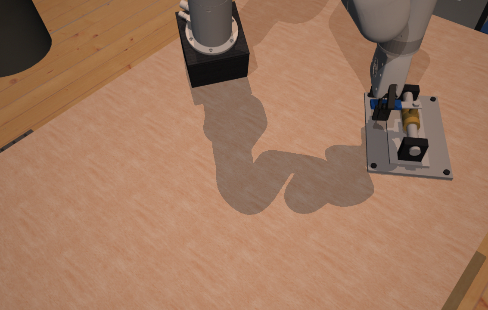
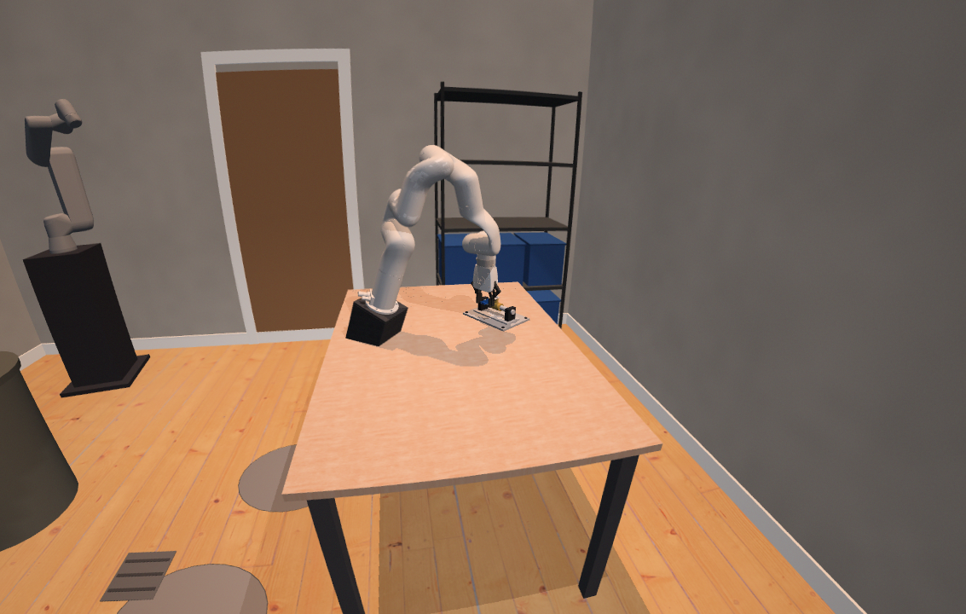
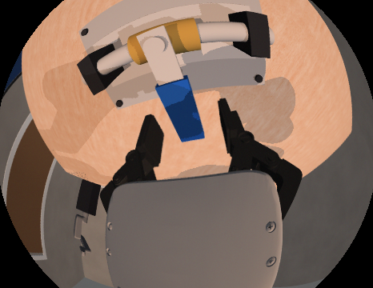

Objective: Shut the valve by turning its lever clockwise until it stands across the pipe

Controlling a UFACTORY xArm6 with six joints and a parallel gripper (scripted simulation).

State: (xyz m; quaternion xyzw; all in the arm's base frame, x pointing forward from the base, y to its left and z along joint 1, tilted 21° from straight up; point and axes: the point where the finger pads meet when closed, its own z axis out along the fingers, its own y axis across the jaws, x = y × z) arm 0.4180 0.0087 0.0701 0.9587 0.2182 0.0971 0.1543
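My hand is 4 cm short of the valve lever and 2 cm to the right of it.
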